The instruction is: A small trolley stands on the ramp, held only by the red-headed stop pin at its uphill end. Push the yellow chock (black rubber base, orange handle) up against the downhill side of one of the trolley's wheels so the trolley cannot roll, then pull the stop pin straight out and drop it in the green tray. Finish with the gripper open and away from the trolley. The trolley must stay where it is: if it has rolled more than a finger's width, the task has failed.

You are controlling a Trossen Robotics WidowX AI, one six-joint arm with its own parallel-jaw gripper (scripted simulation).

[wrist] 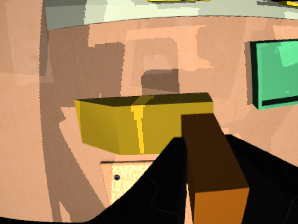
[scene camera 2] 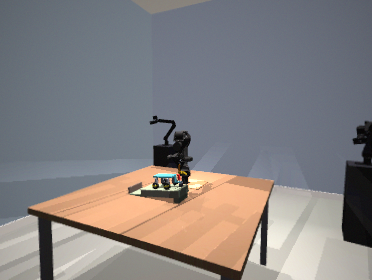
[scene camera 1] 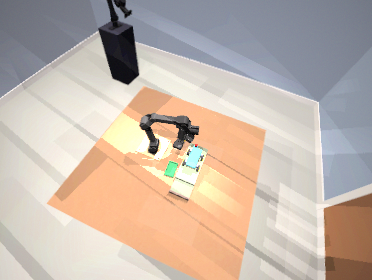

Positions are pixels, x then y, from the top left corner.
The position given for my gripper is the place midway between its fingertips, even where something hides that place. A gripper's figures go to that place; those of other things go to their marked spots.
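Labels:
There's a yellow chock (wrist: pixel 142 125) that's 11 cm from the lens, and my gripper (wrist: pixel 201 146) is 10 cm from the lens.

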